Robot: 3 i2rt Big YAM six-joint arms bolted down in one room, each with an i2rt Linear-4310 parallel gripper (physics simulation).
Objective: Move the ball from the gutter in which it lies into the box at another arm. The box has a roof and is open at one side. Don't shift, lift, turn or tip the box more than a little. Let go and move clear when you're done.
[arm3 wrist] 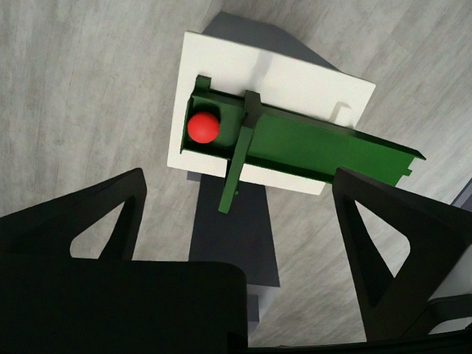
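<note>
The red ball lies in the left end of the green gutter, against its closed end wall. The gutter rests on a white table top, and its right end sticks out past the table's edge. A green bar crosses over the gutter to the right of the ball and juts out toward the bottom of the view. My arm3 gripper is open, its two black fingers wide apart, with the near part of the gutter between and beyond them. The box, arm1 and arm2 do not show in this view.
A small white block stands on the table top beside the gutter's right part. A dark grey beam runs below the table toward the bottom of the view. Grey wooden floor lies around the table. A dark edge shows at the far right.
</note>
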